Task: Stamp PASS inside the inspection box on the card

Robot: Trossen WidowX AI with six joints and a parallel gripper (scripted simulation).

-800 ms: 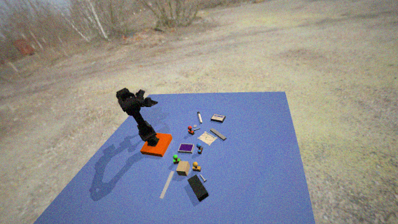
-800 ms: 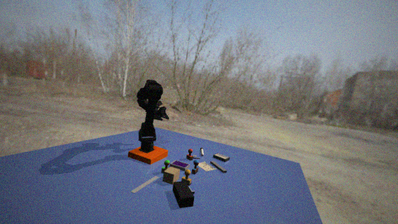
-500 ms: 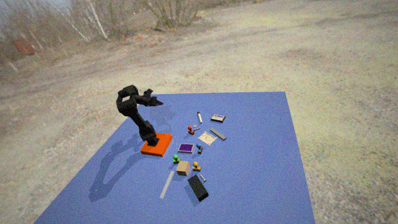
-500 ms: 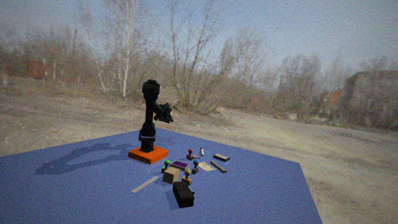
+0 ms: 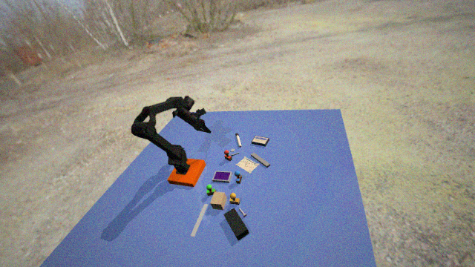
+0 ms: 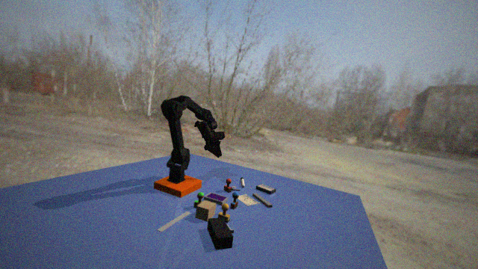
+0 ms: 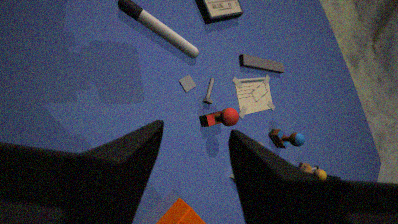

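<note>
The green-knobbed stamp lies 290 mm to the right of my gripper tip, 130 mm below it and 90 mm ahead of it. Round my gripper tip: red-knobbed stamp 130 mm below, 90 mm ahead, 50 mm to the right; pen 140 mm below, 120 mm to the left, 100 mm ahead; purple ink pad 190 mm to the right, 150 mm below, 110 mm ahead.
</note>
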